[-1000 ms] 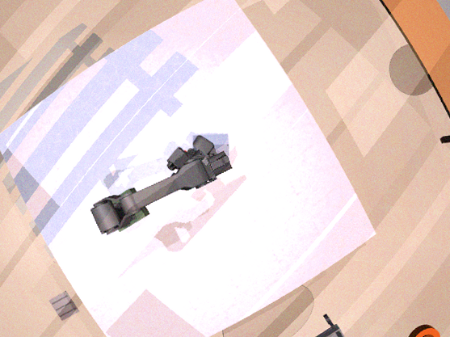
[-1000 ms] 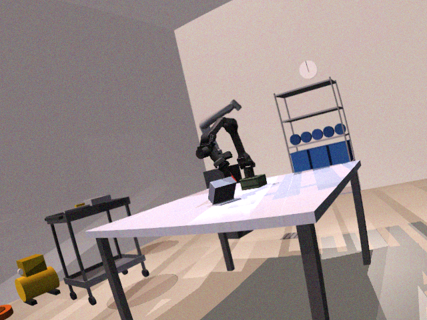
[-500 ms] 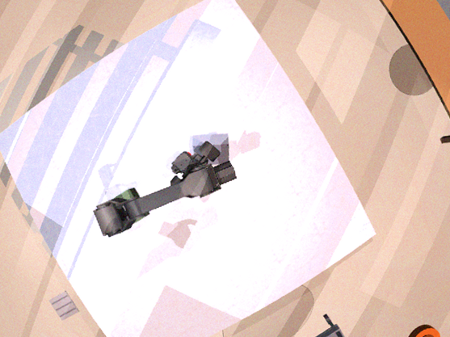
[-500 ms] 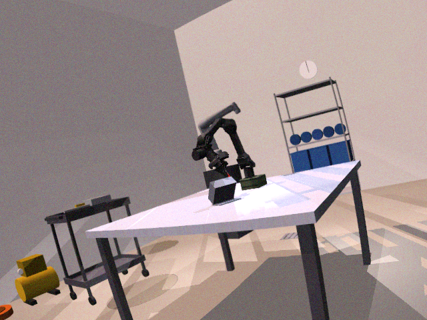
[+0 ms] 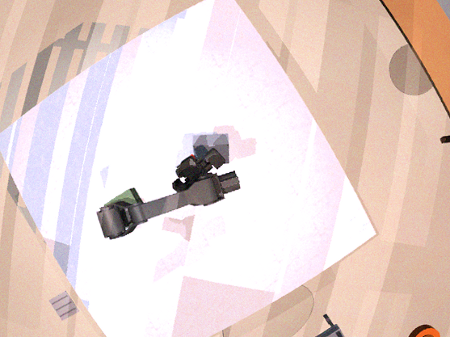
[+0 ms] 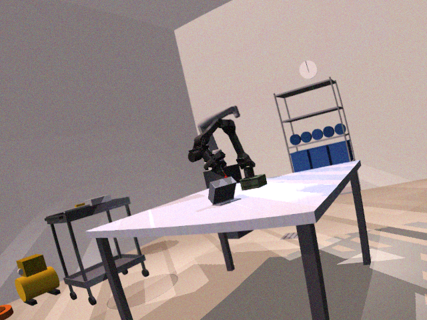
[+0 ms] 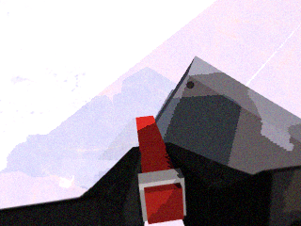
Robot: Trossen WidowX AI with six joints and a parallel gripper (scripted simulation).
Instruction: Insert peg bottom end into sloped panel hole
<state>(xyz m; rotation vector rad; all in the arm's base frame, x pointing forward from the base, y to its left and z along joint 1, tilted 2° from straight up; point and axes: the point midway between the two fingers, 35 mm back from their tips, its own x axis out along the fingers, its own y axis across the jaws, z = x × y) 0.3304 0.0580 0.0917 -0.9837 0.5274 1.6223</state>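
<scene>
My gripper tip is 70 mm short of the panel, 70 mm above it and 20 mm to the right of it. From my gripper tip the other things lie so: red peg 10 mm to the right, 10 mm above.
</scene>
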